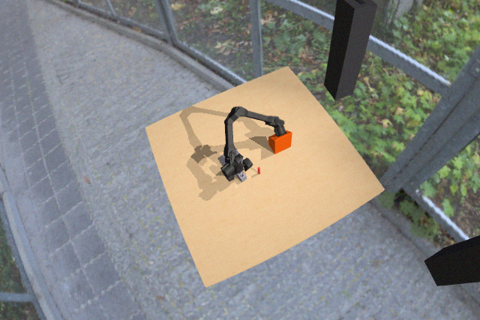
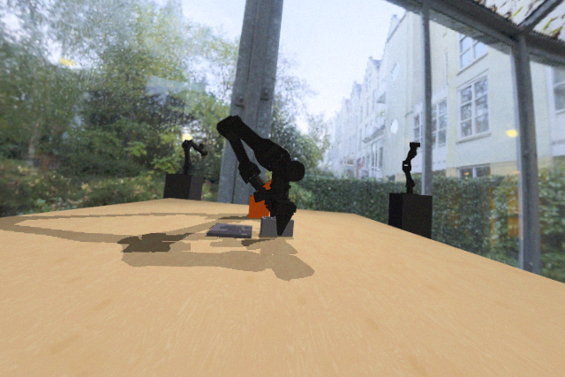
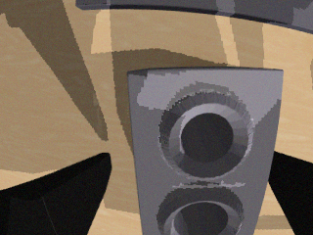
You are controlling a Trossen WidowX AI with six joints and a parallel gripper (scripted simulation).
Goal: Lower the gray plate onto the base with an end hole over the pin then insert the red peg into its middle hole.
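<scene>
The gray plate is 30 mm above my gripper tip. Also, from my gripper tip: dark flat base (120 mm to the right, 10 mm ahead); red peg (120 mm behind, 30 mm to the left, 30 mm above).
</scene>
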